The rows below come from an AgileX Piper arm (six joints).
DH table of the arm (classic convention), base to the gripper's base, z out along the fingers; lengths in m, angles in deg. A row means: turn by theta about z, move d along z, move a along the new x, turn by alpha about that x. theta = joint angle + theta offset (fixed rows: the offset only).
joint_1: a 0  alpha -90  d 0.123  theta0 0
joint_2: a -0.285  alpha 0  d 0  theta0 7.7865
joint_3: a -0.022  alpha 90  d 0  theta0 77.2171
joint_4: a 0  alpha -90  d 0.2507  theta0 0
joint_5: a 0  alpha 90  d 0  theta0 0
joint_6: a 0  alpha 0  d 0.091  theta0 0
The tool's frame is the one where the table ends.
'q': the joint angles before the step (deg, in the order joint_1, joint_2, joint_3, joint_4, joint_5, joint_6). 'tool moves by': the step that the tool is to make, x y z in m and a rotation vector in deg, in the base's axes. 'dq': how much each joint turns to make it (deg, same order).
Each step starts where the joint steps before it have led.
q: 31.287, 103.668, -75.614, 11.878, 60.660, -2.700
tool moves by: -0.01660, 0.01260, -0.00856, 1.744, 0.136, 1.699
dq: 2.844, -0.891, 3.494, 2.100, -3.434, -0.433
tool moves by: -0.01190, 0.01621, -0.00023, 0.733, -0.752, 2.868
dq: 3.285, -0.122, 0.300, 0.320, -1.255, 0.002
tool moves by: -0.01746, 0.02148, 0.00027, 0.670, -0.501, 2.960
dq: 4.556, 0.000, 0.001, 0.108, -1.124, 1.345
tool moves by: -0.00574, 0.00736, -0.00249, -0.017, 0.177, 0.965
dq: 1.516, 0.425, 0.000, 0.081, -0.386, 0.444
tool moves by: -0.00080, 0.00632, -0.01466, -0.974, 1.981, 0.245
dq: 0.679, 2.424, -0.002, 0.800, -0.327, -0.010
